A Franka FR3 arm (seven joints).
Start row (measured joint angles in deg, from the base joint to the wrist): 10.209 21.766 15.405 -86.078 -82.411 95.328 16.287
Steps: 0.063 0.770 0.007 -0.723 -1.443 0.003 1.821; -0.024 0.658 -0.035 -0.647 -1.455 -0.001 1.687; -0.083 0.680 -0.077 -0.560 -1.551 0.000 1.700; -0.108 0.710 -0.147 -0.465 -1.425 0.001 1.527; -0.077 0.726 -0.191 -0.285 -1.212 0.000 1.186; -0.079 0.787 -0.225 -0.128 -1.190 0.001 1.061; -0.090 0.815 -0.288 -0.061 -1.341 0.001 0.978; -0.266 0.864 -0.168 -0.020 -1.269 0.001 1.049
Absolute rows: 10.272 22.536 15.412 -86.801 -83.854 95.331 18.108; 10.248 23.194 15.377 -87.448 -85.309 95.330 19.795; 10.165 23.874 15.300 -88.008 -86.860 95.330 21.495; 10.057 24.584 15.153 -88.473 -88.285 95.331 23.022; 9.980 25.310 14.962 -88.758 -89.497 95.331 24.208; 9.901 26.097 14.737 -88.886 -90.687 95.332 25.269; 9.811 26.912 14.449 -88.947 -92.028 95.333 26.247; 9.545 27.776 14.281 -88.967 -93.297 95.334 27.296
